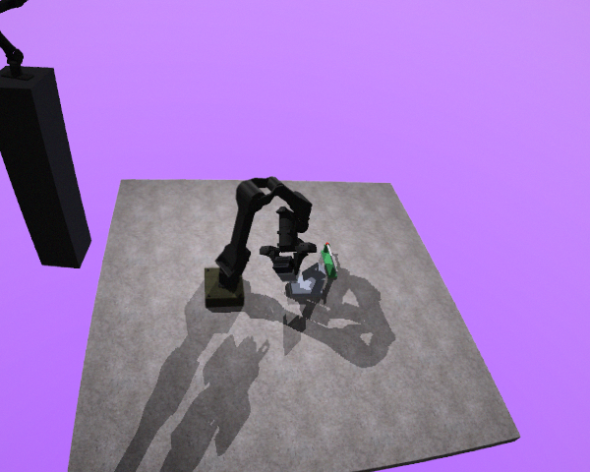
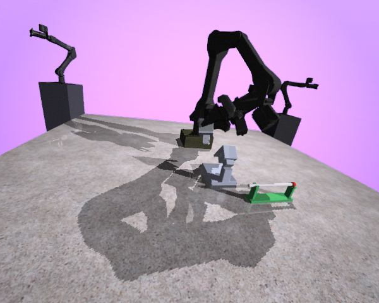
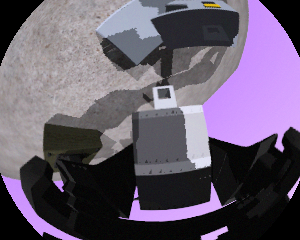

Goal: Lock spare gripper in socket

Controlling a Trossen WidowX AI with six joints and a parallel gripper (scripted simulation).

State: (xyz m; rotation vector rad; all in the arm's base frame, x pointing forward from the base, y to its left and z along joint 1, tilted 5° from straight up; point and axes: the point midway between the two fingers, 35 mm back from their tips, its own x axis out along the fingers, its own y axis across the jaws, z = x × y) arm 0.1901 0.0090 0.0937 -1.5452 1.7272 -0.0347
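The green rest lies 19 cm to the left of my gripper tip, 18 cm ahead of it and 10 cm below it. From my gripper tip the other things lie so: spare gripper: 1 cm to the left; then grey mount: 10 cm ahead, 7 cm below, 6 cm to the left.
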